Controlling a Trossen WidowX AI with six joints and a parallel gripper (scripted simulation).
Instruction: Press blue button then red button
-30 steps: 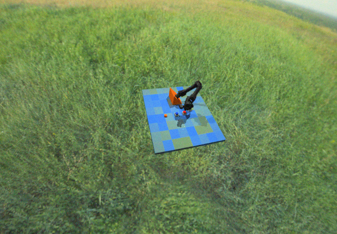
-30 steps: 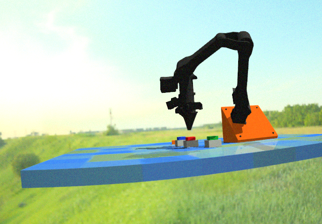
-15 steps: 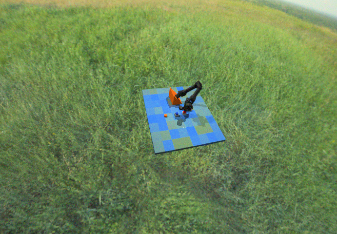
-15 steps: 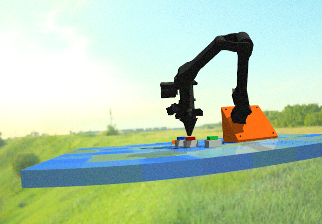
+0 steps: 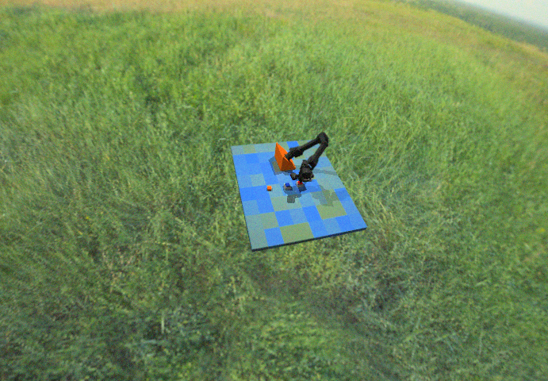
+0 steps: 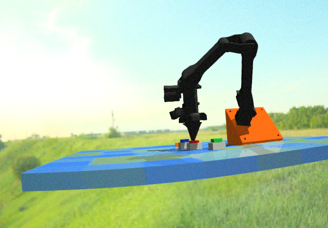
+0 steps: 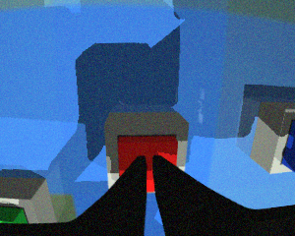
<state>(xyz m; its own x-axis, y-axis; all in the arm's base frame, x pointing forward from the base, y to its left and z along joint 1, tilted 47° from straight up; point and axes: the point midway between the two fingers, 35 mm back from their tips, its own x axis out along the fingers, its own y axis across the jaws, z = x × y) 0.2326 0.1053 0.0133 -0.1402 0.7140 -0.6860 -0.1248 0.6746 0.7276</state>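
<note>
Now: the red button 1 cm below my gripper tip. The rest, counted from my gripper tip: green button: 7 cm behind, 9 cm to the left; then small orange block: 3 cm ahead, 26 cm to the right, 2 cm below; then blue button: 2 cm ahead, 11 cm to the right.
</note>
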